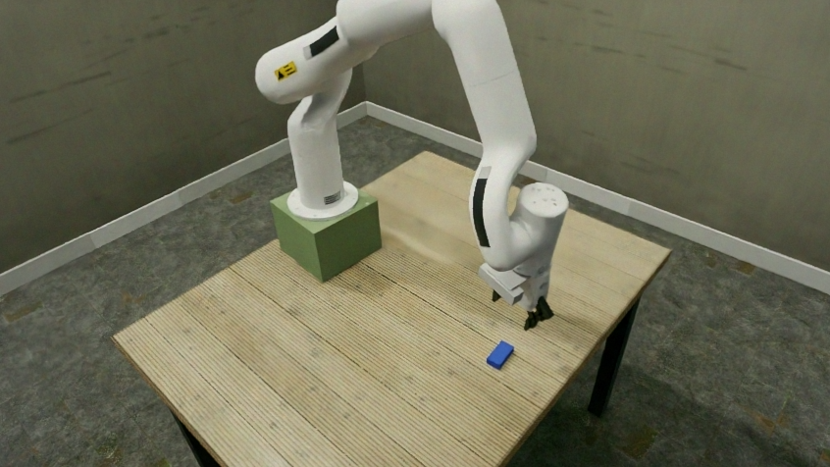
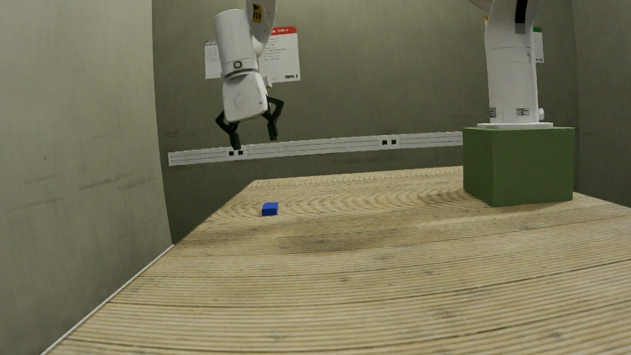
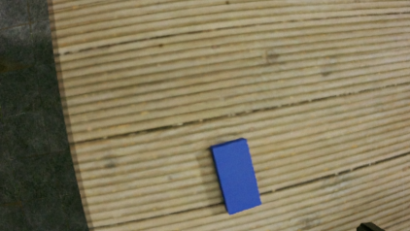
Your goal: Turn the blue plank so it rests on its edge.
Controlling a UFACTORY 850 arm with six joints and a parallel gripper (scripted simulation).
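My hand is 20 mm past the blue plank, 10 mm to the left of it and 160 mm above it.
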